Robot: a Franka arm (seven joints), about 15 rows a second.
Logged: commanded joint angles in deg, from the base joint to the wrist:
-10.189, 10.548, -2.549, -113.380, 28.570, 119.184, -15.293
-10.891, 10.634, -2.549, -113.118, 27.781, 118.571, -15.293
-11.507, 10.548, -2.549, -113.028, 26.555, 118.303, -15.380
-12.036, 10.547, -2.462, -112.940, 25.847, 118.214, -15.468
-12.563, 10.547, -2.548, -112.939, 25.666, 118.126, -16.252
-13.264, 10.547, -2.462, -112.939, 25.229, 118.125, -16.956
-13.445, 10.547, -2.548, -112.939, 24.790, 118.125, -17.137
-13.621, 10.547, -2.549, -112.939, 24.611, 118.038, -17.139
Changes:
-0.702, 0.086, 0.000, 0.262, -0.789, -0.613, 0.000
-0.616, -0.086, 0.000, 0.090, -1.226, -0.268, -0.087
-0.529, -0.001, 0.087, 0.088, -0.708, -0.089, -0.088
-0.527, 0.000, -0.086, 0.001, -0.181, -0.088, -0.784
-0.701, 0.000, 0.086, 0.000, -0.437, -0.001, -0.704
-0.181, 0.000, -0.086, 0.000, -0.439, 0.000, -0.181
-0.176, 0.000, -0.001, 0.000, -0.179, -0.087, -0.002

